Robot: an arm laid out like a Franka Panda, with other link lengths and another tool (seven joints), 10 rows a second.
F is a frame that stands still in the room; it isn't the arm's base.
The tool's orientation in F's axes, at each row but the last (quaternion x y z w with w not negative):
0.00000, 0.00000, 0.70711, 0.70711
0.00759, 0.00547, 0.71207, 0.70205
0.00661, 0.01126, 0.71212, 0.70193
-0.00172, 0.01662, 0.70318, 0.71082
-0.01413, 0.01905, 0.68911, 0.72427
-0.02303, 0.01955, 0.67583, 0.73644
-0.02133, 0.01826, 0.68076, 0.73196
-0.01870, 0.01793, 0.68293, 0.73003
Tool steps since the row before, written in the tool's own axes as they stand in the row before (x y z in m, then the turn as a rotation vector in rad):
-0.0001, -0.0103, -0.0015, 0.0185, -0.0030, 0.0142
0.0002, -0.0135, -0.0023, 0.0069, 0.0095, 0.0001
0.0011, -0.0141, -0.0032, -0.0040, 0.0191, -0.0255
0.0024, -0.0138, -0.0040, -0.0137, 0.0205, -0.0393
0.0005, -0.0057, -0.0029, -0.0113, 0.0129, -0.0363
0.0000, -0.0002, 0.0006, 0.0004, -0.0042, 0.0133
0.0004, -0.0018, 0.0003, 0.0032, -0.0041, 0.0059
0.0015, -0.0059, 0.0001, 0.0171, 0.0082, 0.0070
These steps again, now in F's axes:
0.0103, -0.0001, -0.0015, 0.0030, 0.0185, 0.0142
0.0135, 0.0004, -0.0025, -0.0096, 0.0068, 0.0003
0.0140, 0.0013, -0.0036, -0.0197, -0.0044, -0.0250
0.0137, 0.0021, -0.0043, -0.0215, -0.0145, -0.0385
0.0057, 0.0001, -0.0030, -0.0137, -0.0123, -0.0357
0.0002, 0.0000, 0.0006, 0.0042, 0.0008, 0.0133
0.0018, 0.0003, 0.0003, 0.0043, 0.0032, 0.0057
0.0060, 0.0011, 0.0000, -0.0070, 0.0179, 0.0061

